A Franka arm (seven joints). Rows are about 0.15 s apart.
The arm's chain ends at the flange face. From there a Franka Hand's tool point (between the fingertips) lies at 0.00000 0.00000 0.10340 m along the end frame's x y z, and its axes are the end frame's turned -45 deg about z.
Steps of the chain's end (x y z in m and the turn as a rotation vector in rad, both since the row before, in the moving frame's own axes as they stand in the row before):
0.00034 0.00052 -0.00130 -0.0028 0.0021 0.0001
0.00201 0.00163 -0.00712 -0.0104 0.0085 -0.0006
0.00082 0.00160 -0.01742 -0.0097 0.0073 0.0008
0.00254 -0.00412 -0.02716 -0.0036 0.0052 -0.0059
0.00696 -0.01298 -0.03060 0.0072 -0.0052 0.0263
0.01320 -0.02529 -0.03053 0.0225 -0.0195 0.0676
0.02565 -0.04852 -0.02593 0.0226 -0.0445 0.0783
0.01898 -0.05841 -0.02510 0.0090 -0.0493 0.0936
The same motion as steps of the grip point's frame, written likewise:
-0.00018 0.00097 -0.00130 -0.0035 -0.0005 0.0001
0.00013 0.00396 -0.00713 -0.0134 -0.0013 -0.0006
-0.00073 0.00295 -0.01743 -0.0120 -0.0017 0.0008
0.00483 -0.00047 -0.02716 -0.0062 0.0011 -0.0059
0.01426 -0.00516 -0.03060 0.0088 0.0014 0.0263
0.02754 -0.01161 -0.03058 0.0297 0.0021 0.0676
0.05104 -0.02113 -0.02606 0.0474 -0.0155 0.0783
0.05198 -0.03227 -0.02523 0.0412 -0.0285 0.0936

